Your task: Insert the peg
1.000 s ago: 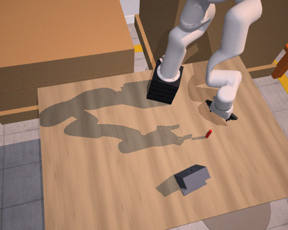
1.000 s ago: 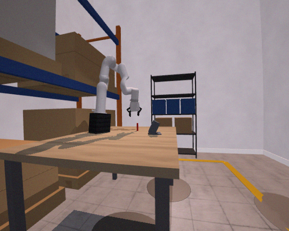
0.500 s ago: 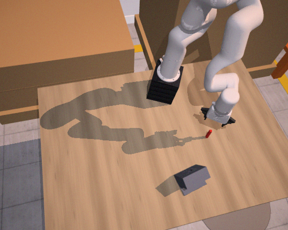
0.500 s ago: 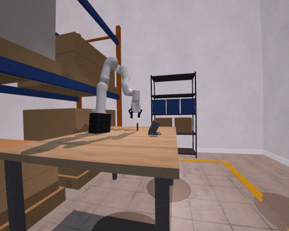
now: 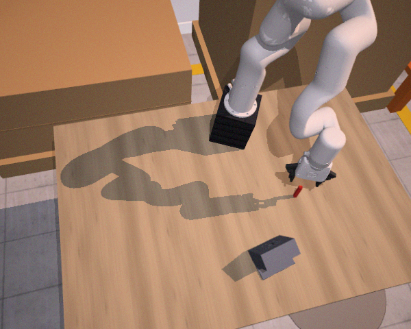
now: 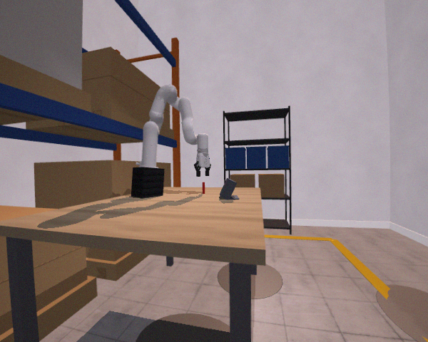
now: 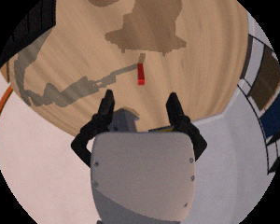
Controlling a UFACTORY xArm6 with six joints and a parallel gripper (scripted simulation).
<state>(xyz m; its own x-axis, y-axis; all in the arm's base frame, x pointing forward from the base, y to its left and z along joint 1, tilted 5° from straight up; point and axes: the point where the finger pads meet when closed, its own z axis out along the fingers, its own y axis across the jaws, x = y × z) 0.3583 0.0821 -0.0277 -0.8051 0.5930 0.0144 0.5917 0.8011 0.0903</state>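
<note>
The red peg is 90 mm below my hand.
</note>
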